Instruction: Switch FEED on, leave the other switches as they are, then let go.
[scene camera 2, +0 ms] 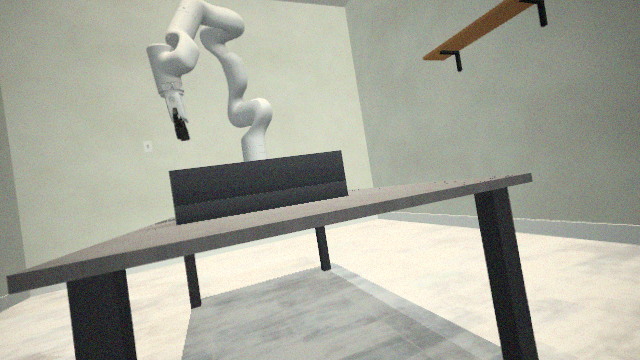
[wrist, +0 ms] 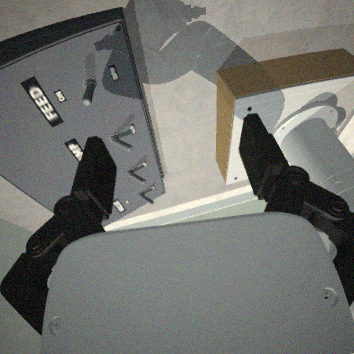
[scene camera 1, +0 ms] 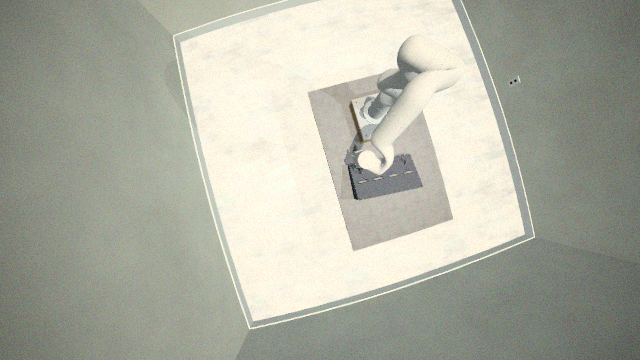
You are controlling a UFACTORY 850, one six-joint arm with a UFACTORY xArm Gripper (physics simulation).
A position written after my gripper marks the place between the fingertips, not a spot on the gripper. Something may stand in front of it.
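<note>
There is my gripper (scene camera 2: 184, 139), and the same gripper (wrist: 173, 141) shows in my wrist view too.
</note>
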